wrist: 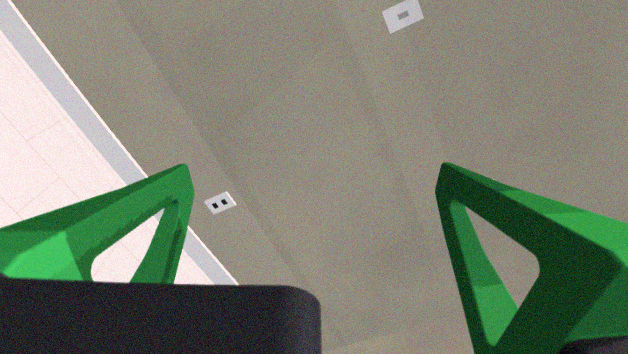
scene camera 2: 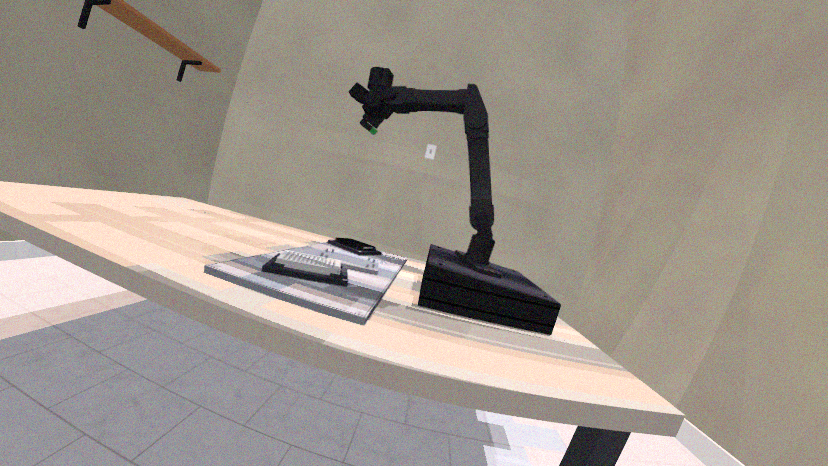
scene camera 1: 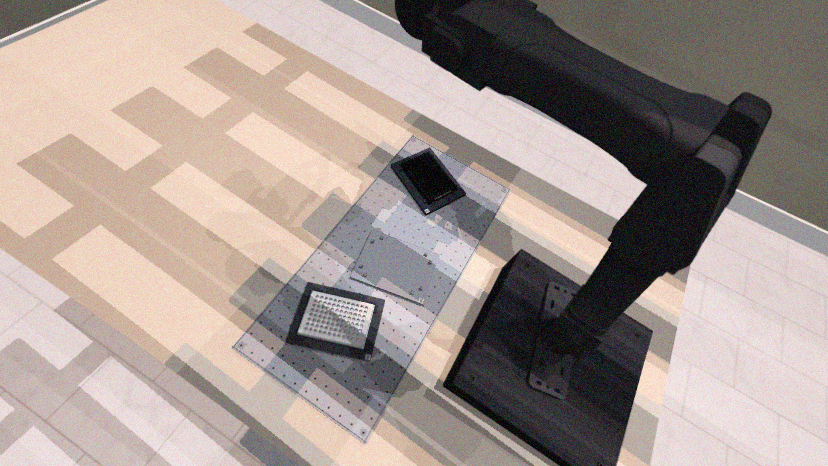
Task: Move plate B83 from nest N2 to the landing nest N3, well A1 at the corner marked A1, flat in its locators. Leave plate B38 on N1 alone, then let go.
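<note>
A white many-welled plate (scene camera 1: 337, 315) (scene camera 2: 308, 260) sits in a dark nest (scene camera 1: 294, 331) (scene camera 2: 305, 276) near the front of the perforated board. A black plate (scene camera 1: 428, 174) (scene camera 2: 355, 245) sits in another dark nest (scene camera 1: 413, 199) at the board's back end. Between them is a grey nest (scene camera 1: 394, 263) with small upright pins and no plate on it. Labels for N1, N2, N3, B83, B38 and A1 are not readable. My gripper (scene camera 2: 372, 130) (wrist: 314, 177) is open and empty, high above the table; its green fingers stand wide apart in the wrist view, facing the wall.
The perforated board (scene camera 1: 330, 390) (scene camera 2: 289, 300) lies on the wooden table (scene camera 1: 110, 272) (scene camera 2: 498, 370). The arm's black base block (scene camera 1: 486, 353) (scene camera 2: 486, 306) stands beside the board. A wall shelf (scene camera 2: 156, 31) is at the upper left. Patchy shadows cross the board and table.
</note>
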